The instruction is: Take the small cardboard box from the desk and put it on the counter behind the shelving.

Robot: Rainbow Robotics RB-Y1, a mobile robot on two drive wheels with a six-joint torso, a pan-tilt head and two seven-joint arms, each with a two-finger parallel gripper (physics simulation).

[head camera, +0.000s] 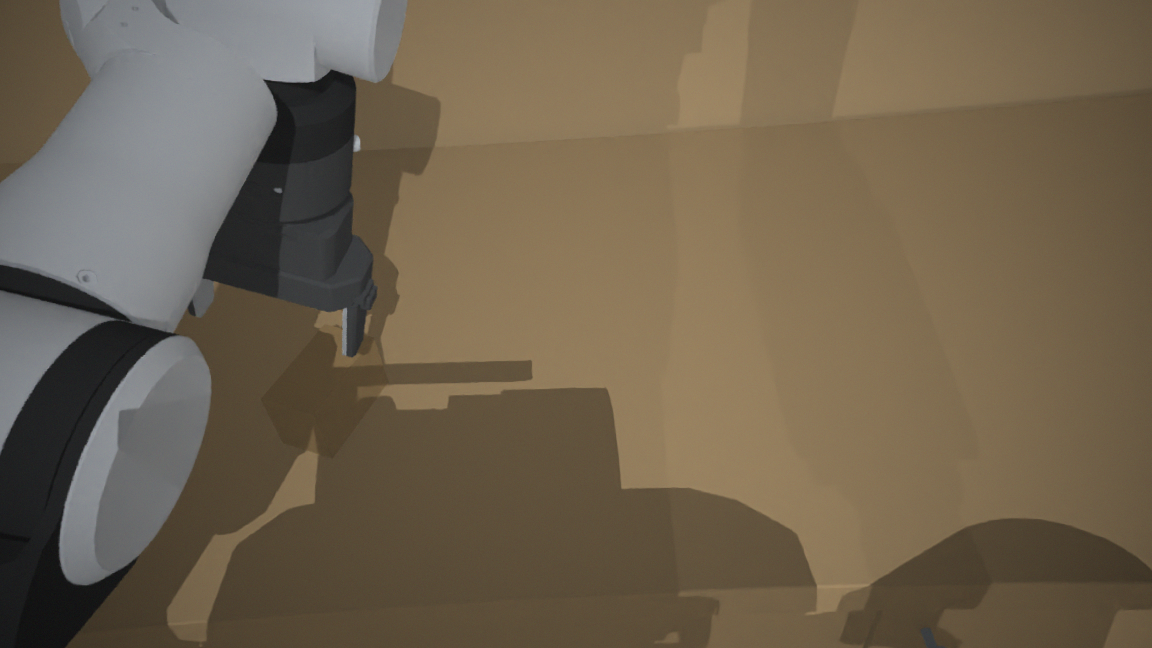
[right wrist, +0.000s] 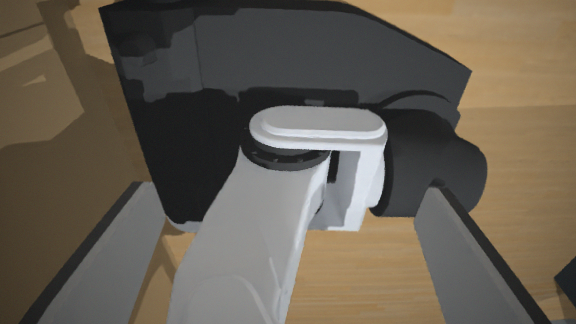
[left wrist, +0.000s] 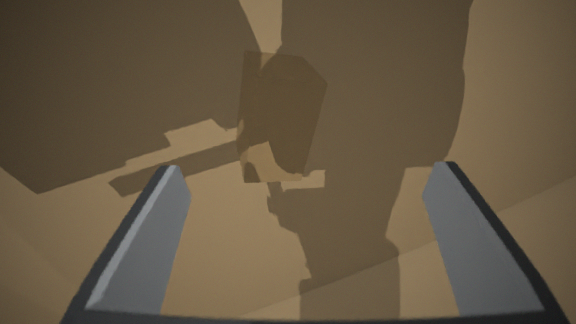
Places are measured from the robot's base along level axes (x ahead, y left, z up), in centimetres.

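Where they show: left gripper, between the fingertips: [head camera: 278, 327] [left wrist: 305, 180]; right gripper, between the fingertips: [right wrist: 289, 203].
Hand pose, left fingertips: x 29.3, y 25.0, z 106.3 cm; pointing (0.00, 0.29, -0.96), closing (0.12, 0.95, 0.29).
Note:
After its pixels a point has its place.
The small cardboard box [head camera: 322, 390] @(x 31.0, y 24.8, z 97.1 cm) [left wrist: 287, 110] @(x 31.5, y 26.4, z 97.1 cm) rests on a brown counter top [head camera: 523, 265] @(x 52.7, y 10.4, z 91.1 cm), mostly in shadow. Its brown blends with the surface, and I cannot tell exactly how it is turned. My left gripper [head camera: 274, 332] @(x 29.3, y 25.0, z 106.3 cm) [left wrist: 305, 180] @(x 29.3, y 25.0, z 106.3 cm) is open above the surface, with nothing between its fingers. In the left wrist view the box shows beyond the fingertips, apart from both fingers. My right gripper [right wrist: 289, 203] @(x -22.8, y -22.0, z 57.6 cm) is open and empty, low beside my own dark base [right wrist: 280, 55] @(x -21.4, y -15.4, z 16.9 cm). The shelving does not show.
The counter's front edge [head camera: 515, 597] @(x 16.0, y 8.3, z 91.1 cm) runs across the bottom of the head view, with part of a grey handle [head camera: 928, 638] below it. A brown panel [right wrist: 40, 190] @(x 18.3, y 2.6, z 33.0 cm) stands at the left of the right wrist view, beside the wooden floor [right wrist: 525, 165] @(x -97.1, y 18.3, z 0.1 cm).

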